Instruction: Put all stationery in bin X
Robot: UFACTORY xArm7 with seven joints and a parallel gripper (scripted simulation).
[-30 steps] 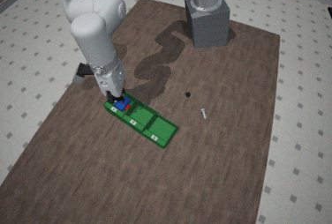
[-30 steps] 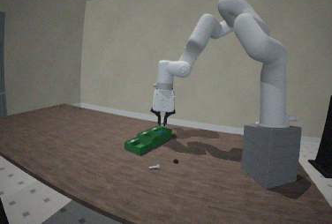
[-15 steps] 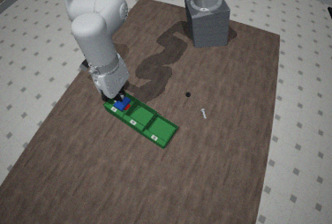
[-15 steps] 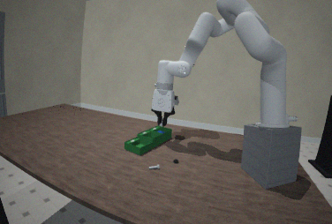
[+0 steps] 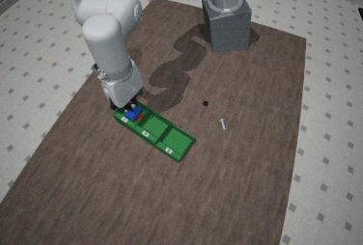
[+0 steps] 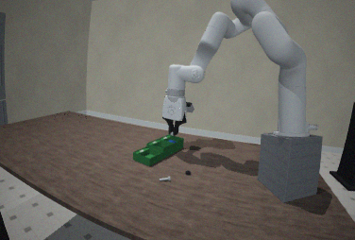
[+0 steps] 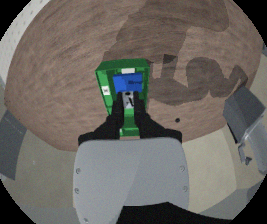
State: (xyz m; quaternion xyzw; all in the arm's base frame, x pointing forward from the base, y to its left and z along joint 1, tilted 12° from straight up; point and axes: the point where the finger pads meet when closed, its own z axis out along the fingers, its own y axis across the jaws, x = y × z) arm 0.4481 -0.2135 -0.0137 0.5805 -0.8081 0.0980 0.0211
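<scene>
My gripper is now 6 cm above the blue block. From my hand the other things lie so: white-grey piece 1 cm below; red block 1 cm to the right, 8 cm below; green three-compartment bin 4 cm ahead, 8 cm to the left, 7 cm below.
</scene>
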